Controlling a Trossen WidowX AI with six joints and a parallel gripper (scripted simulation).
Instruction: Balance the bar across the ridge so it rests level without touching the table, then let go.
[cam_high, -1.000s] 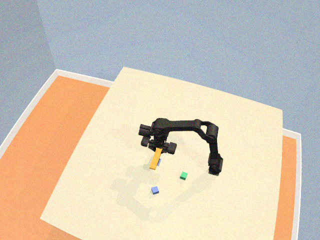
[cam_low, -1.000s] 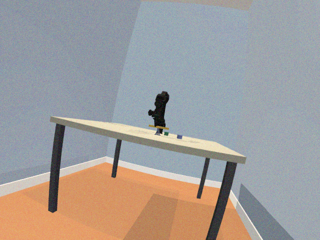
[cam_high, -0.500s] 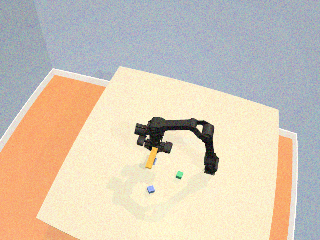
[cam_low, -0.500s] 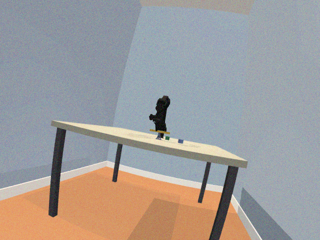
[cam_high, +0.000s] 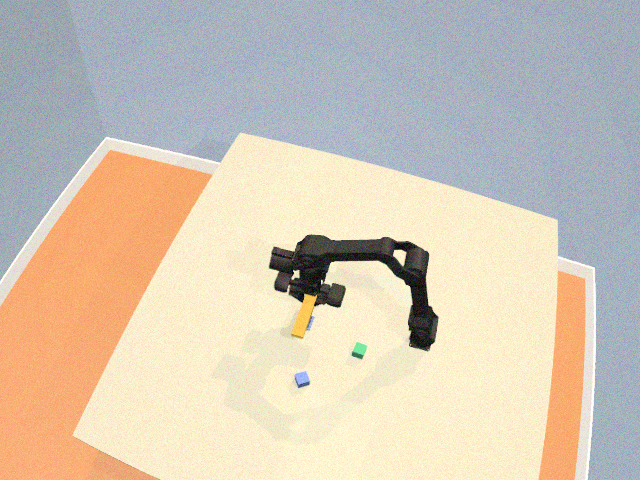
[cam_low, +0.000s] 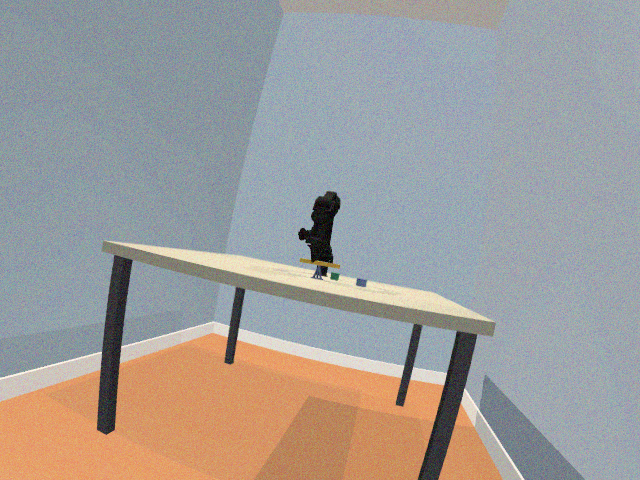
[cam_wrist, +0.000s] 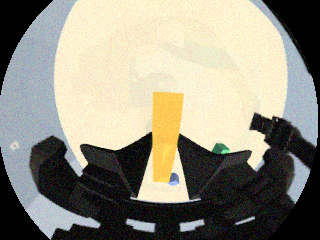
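The bar lies 3 cm to the left of my gripper tip. Round my gripper tip: green cube (18 cm behind, 8 cm to the left, 5 cm below); blue cube (5 cm behind, 21 cm to the left, 5 cm below).
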